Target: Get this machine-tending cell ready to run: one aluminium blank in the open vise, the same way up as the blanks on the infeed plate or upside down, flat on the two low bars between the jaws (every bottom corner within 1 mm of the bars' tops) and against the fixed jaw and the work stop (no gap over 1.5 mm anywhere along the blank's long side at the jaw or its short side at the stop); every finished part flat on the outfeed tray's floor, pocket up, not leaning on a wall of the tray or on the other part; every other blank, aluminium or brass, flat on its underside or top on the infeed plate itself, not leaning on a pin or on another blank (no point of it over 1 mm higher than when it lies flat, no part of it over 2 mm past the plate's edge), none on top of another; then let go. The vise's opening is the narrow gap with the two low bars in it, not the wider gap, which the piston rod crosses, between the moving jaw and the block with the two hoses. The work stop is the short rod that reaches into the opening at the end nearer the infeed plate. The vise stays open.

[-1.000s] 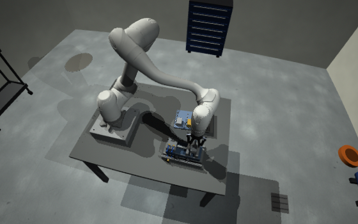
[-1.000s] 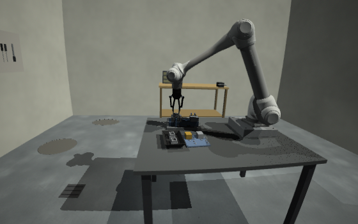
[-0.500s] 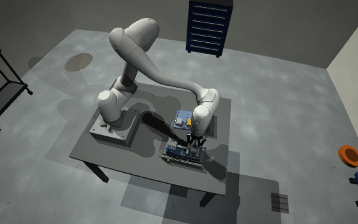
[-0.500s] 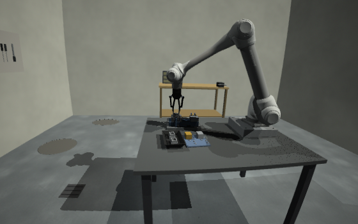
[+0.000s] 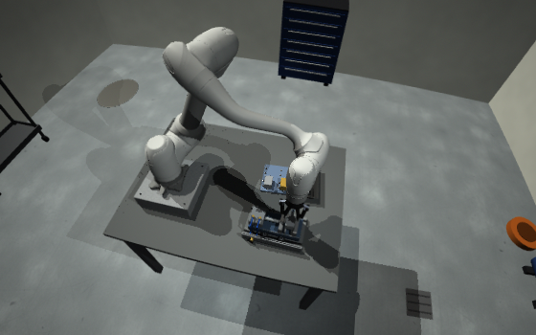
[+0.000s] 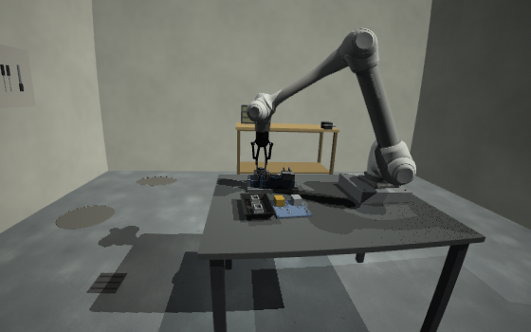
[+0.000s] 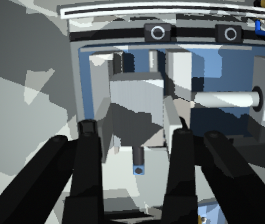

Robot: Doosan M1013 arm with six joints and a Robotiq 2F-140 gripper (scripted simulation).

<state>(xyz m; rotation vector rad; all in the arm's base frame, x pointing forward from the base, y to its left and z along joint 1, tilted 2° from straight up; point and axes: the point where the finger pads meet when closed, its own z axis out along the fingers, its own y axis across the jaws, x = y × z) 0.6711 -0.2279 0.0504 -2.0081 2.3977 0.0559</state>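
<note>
My hand is 40 mm above the aluminium blank. From my hand the other things lie so: brass blank (30 mm behind, 270 mm to the left, 110 mm below); then vise (70 mm behind, 10 mm to the left, 100 mm below); then piston rod (90 mm behind, 20 mm to the left, 60 mm below).
</note>
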